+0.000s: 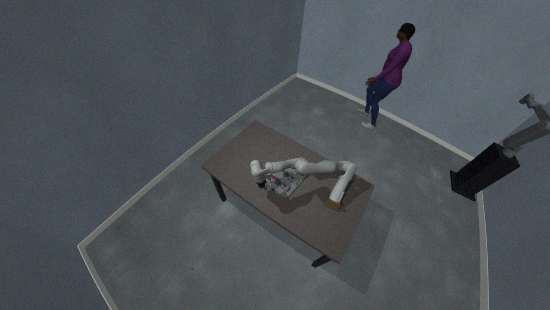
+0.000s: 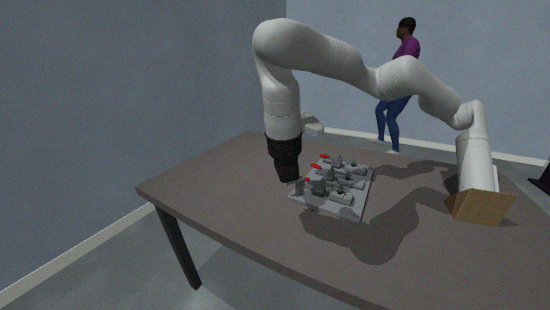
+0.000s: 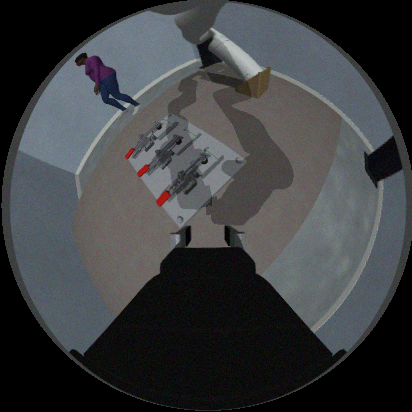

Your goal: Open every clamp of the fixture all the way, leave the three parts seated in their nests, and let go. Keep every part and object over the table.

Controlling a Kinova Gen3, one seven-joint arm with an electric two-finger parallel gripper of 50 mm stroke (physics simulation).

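Frame: origin at the arm's base, x ahead, y left, z up, level; metres.
Where they show: gripper, fingertip midpoint: (image 1: 265, 185) (image 2: 296, 187) (image 3: 207, 232); arm's base, link origin: (image 1: 333, 199) (image 2: 476, 195) (image 3: 252, 75).
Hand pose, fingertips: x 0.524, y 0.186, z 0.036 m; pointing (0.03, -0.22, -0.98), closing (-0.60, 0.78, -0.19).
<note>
Each offset is from my fingertips to the centre of the thing. "pt": to the spot under its first point. Level surfaces: height alone.
The grey fixture plate (image 1: 296, 189) (image 2: 359, 206) (image 3: 226, 174) lies on the table with three clamps side by side. Their red handles show: the near one {pt dz -0.046, dx -0.003, dy -0.121 m} (image 2: 307, 179) (image 3: 163, 198), the middle one {pt dz -0.050, dx -0.011, dy -0.230 m} (image 2: 316, 166) (image 3: 143, 170) and the far one {pt dz -0.054, dx -0.023, dy -0.339 m} (image 2: 324, 156) (image 3: 130, 153). All three lie low, pointing to the same side of the plate. Grey parts {pt dz -0.071, dx -0.121, dy -0.090 m} (image 2: 341, 198) {pt dz -0.079, dx -0.164, dy -0.207 m} (image 2: 356, 183) sit at the other side; the third part and how fully the clamps are open are hard to tell. My gripper (image 2: 297, 185) (image 3: 207, 232) is open and empty, above the near handle-side corner of the plate.
The table {dz -0.107 m} (image 1: 250, 145) (image 2: 215, 175) (image 3: 105, 240) carries the arm's brown base block (image 1: 333, 204) (image 2: 484, 207) (image 3: 257, 84). A person (image 1: 395, 65) (image 2: 407, 47) (image 3: 100, 70) stands beyond the table. A dark pedestal (image 1: 482, 171) with another arm stands at the right.
</note>
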